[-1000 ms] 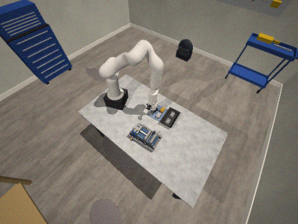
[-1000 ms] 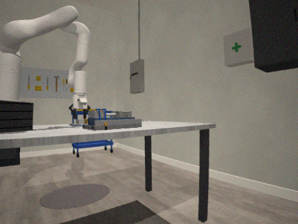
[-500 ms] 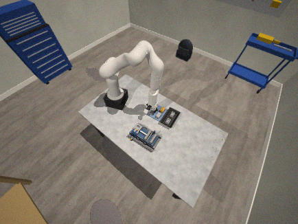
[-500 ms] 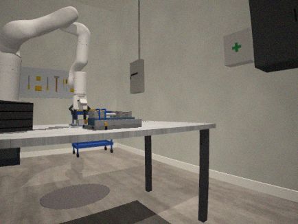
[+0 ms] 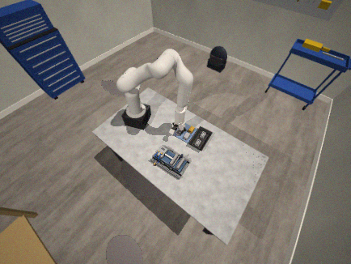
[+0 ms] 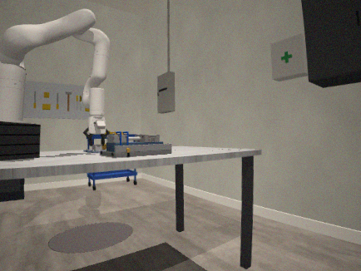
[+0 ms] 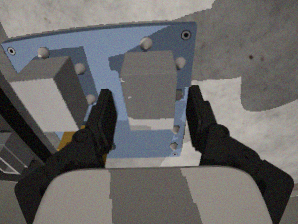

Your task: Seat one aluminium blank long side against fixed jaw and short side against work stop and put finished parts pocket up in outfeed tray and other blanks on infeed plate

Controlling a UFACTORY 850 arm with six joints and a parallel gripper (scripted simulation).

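Now: hand 30 mm above the grey aluminium blank. Round my hand: blue vise body 280 mm to the right, 120 mm ahead, 10 mm below; brass blank 100 mm to the left, 80 mm ahead, 30 mm below.
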